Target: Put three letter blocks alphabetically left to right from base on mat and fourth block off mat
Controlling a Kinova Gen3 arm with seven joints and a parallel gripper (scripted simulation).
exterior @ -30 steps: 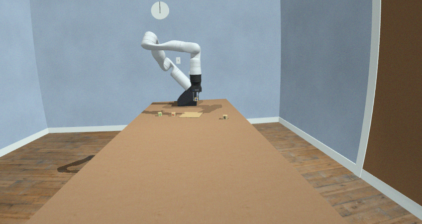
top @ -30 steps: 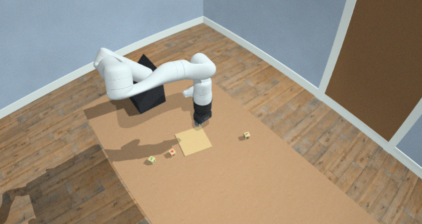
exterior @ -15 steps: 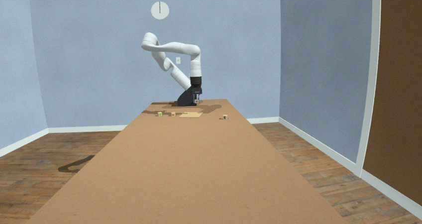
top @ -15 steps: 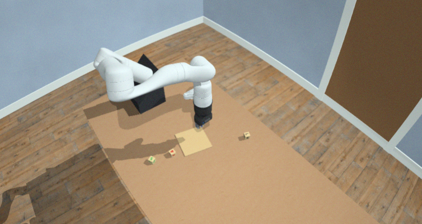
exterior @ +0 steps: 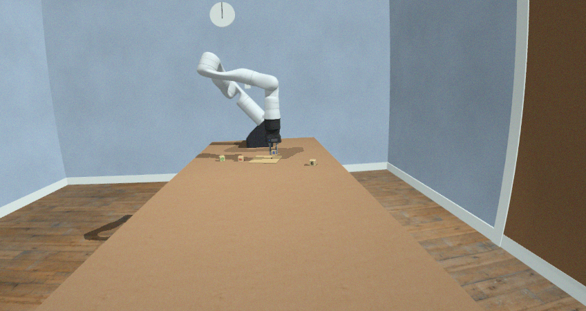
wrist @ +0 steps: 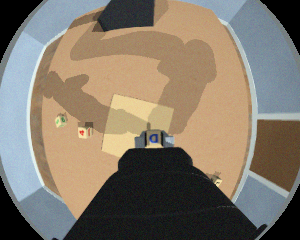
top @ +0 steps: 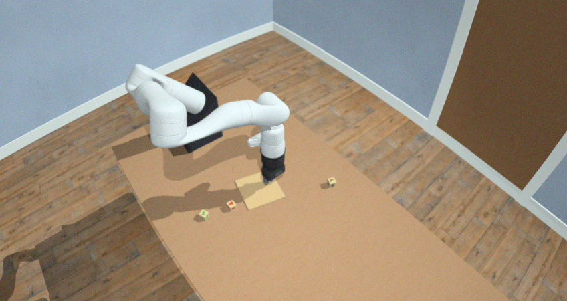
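My gripper is now 40 mm to the left of the tan mat and 40 mm above it.
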